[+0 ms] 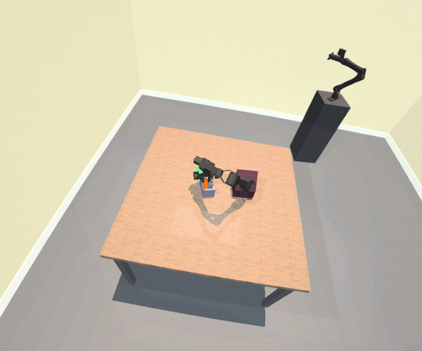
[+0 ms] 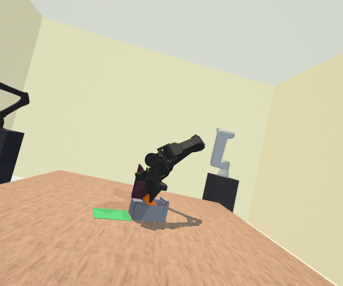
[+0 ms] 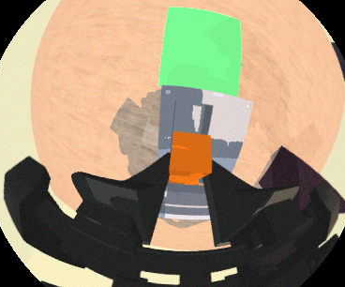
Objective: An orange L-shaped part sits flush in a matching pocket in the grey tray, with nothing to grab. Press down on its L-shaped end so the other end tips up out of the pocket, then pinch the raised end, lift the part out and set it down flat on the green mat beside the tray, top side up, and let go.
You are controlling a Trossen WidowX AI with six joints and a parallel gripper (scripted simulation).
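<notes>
The green mat is 14 cm to the right of my gripper tip, 9 cm below it and 1 cm ahead of it. From my gripper tip the other things lie so: orange L-shaped part (3 cm to the left, 3 cm below, 2 cm behind).
</notes>
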